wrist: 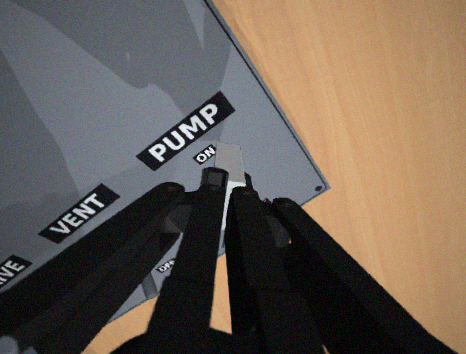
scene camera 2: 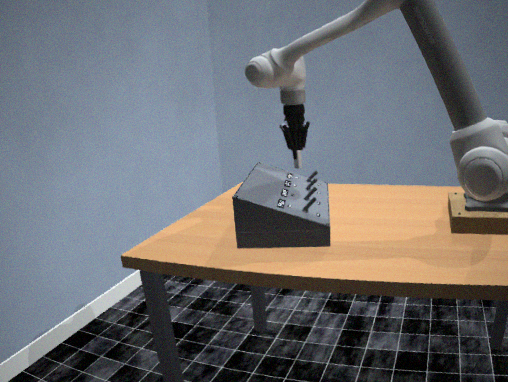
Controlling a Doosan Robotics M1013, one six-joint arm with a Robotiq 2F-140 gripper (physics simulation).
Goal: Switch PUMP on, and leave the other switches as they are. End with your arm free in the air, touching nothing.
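Frame: origin at the arm's base, x left, y back, z up, level; centimetres.
Where they show: gripper, fingertip midpoint: [wrist: 225,161] [scene camera 2: 298,168]; arm's base, origin of the base link: [scene camera 2: 490,203].
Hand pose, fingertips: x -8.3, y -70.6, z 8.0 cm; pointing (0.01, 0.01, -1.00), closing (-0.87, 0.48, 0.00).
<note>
Each offset is from my fingertips to the top centre of the thing. "pt": to the spot under its first point. Level surfaces: height alone.
A dark grey switch box [scene camera 2: 280,227] [wrist: 100,145] with a sloped top stands on the table. Several black levers stick up from its slope, the farthest {dz -0.8, dx +0.0, dy +5.6 cm} [scene camera 2: 312,176] at the back in the scene view. In the wrist view the PUMP label {dz -2.0, dx +2.4, dy -2.4 cm} [wrist: 185,130] is near one edge of the panel, with its small ON label {pt dz -3.2, dx +1.8, dy -0.1 cm} [wrist: 204,154] beside the fingertips. The PUMP lever is hidden behind the fingers there. My gripper [scene camera 2: 298,160] [wrist: 225,161] is shut and empty, pointing down just above the far part of the panel. I see no contact with it.
The VENT label {dz -2.0, dx +13.9, dy +1.1 cm} [wrist: 79,213] is next to PUMP, and part of a lever {dz -0.8, dx +11.5, dy +9.1 cm} [wrist: 149,286] shows below it. The wooden table {dz -13.4 cm} [scene camera 2: 390,250] [wrist: 380,100] carries the box and the arm's base block [scene camera 2: 475,223] on the right. A blue wall is behind.
</note>
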